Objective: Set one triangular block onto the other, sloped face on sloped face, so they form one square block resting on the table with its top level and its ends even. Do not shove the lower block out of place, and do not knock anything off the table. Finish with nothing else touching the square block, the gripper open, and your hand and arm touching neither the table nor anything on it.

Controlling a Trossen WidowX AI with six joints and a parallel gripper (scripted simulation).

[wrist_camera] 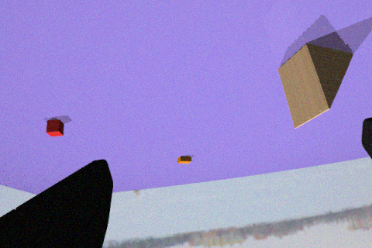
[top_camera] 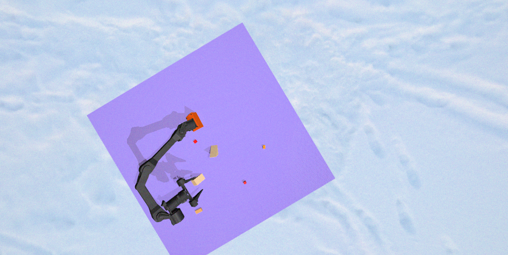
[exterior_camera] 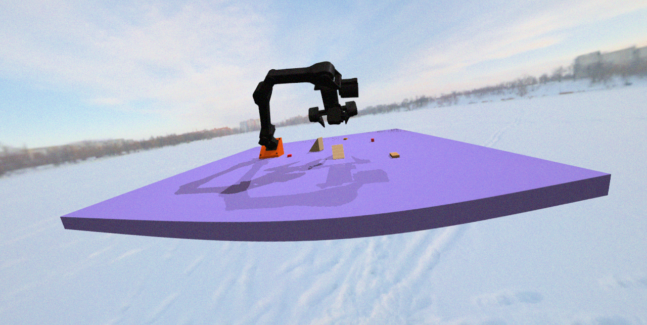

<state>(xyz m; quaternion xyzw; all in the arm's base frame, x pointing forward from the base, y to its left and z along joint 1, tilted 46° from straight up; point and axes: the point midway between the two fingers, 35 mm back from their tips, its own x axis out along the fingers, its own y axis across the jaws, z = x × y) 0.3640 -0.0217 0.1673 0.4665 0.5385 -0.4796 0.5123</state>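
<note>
Right now my gripper tip is 6 cm to the left of the triangular block and 10 cm above it.
</note>
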